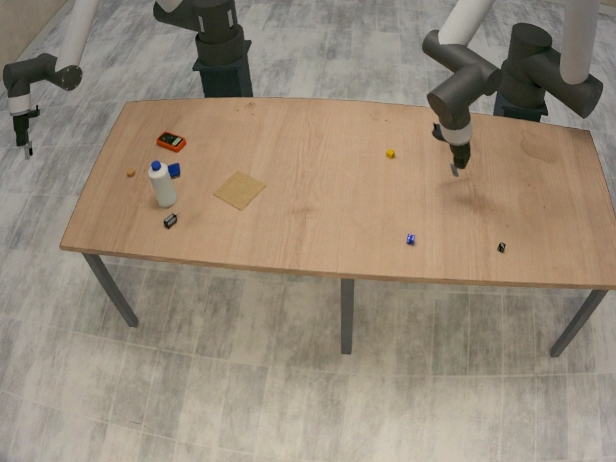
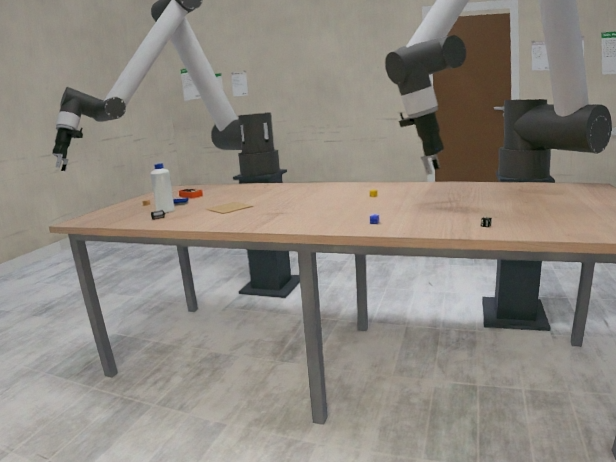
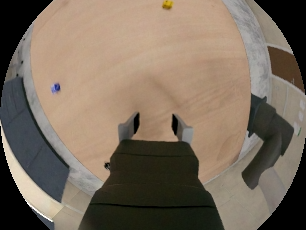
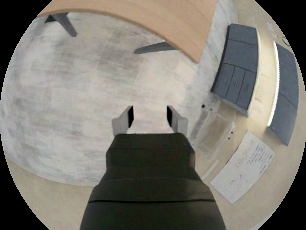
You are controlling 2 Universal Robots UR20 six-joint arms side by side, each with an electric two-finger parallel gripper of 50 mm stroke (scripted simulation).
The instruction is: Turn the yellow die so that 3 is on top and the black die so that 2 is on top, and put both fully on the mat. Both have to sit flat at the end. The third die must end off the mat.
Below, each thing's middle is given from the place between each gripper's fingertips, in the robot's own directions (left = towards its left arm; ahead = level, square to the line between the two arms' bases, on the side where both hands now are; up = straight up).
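You'd find the tan mat (image 1: 239, 190) 140 mm below my left hand (image 2: 432, 171), 760 mm to the right of it and 140 mm ahead of it. The white bottle (image 1: 159, 175) is 40 mm below my left hand, 1030 mm to the right of it and 230 mm ahead of it. Going by their middles, the tan mat is the nearest to my left hand of the things named here.
My right hand is 12 cm above the white bottle, 2 cm past it and 66 cm to the right of it. As for the tan mat, it's 22 cm below my right hand, 12 cm behind it and 92 cm to the left of it. Going by its middle, the white bottle is nearer to my right hand than to my left hand.
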